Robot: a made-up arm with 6 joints. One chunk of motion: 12 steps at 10 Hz.
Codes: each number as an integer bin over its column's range. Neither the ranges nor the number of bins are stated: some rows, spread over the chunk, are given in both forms.
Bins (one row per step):
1: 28 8 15 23 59 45
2: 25 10 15 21 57 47
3: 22 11 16 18 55 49
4: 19 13 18 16 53 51
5: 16 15 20 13 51 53
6: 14 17 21 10 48 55
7: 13 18 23 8 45 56
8: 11 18 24 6 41 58
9: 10 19 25 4 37 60
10: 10 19 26 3 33 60
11: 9 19 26 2 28 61
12: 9 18 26 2 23 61
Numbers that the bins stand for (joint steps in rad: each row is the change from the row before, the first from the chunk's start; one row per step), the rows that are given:
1: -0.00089 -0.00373 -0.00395 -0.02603 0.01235 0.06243
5: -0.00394 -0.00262 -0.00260 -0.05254 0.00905 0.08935
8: -0.00521 -0.00214 -0.00152 -0.07110 0.00492 0.10617
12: -0.00571 -0.00214 -0.00098 -0.08170 -0.00251 0.11627
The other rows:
2: -0.00165 -0.00341 -0.00395 -0.03133 0.01152 0.06916
3: -0.00241 -0.00325 -0.00368 -0.03929 0.01070 0.07589
4: -0.00317 -0.00294 -0.00314 -0.04459 0.00987 0.08262
6: -0.00444 -0.00230 -0.00233 -0.06049 0.00781 0.09608
7: -0.00470 -0.00214 -0.00179 -0.06579 0.00657 0.09944
9: -0.00546 -0.00198 -0.00125 -0.07640 0.00327 0.11290
10: -0.00546 -0.00198 -0.00098 -0.07905 0.00162 0.11290
11: -0.00571 -0.00198 -0.00098 -0.08170 -0.00044 0.11627

